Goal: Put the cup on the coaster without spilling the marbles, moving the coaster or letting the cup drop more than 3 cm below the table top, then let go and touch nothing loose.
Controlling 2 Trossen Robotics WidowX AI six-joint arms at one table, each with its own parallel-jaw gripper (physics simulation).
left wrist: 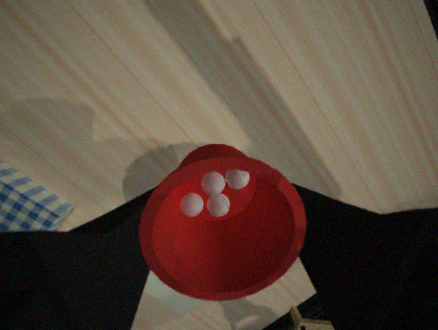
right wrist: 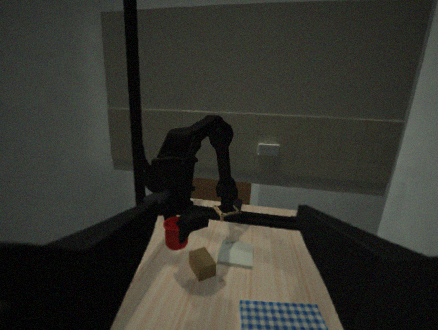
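Note:
The red cup is held between the fingers of my left gripper, which is shut on it, and appears raised above the table. The left wrist view looks down into its open top. Several pale marbles lie together inside, towards the far side of its bottom. The pale square coaster lies flat on the table, right of the cup in the right wrist view; part of it shows below the cup in the left wrist view. My right gripper is open and empty, its fingers wide apart.
A brown block is near the cup and coaster in the right wrist view. A blue-and-white checked cloth lies on the wooden table. A tan bracket-like part shows behind the coaster, by a black bar.

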